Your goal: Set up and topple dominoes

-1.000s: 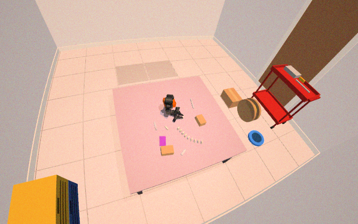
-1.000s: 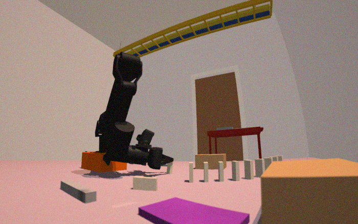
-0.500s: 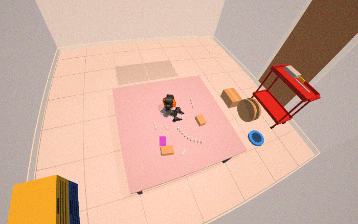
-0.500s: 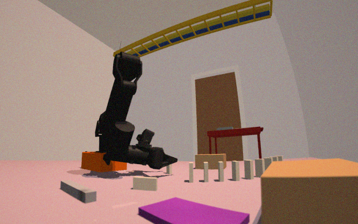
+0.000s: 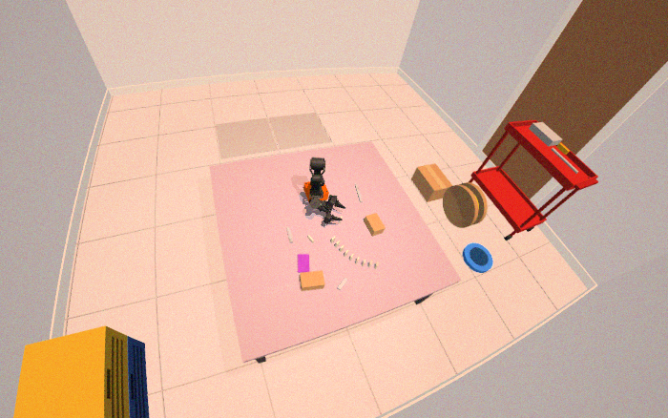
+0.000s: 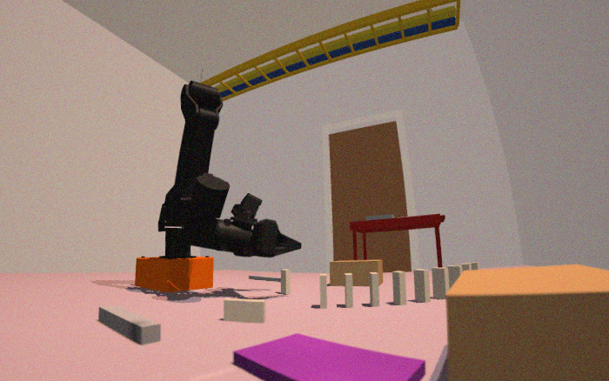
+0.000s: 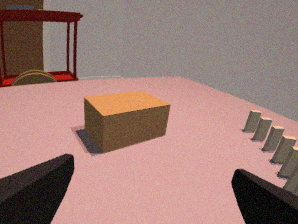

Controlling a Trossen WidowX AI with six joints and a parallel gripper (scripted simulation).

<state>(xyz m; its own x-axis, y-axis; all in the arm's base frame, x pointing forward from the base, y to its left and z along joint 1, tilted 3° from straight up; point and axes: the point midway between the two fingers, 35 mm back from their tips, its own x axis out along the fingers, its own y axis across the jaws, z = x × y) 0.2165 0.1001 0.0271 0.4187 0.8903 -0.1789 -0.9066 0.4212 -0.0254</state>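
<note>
My gripper tip is now 27 cm to the left of the magenta flat plate, 25 cm short of it and 9 cm above it.
</note>
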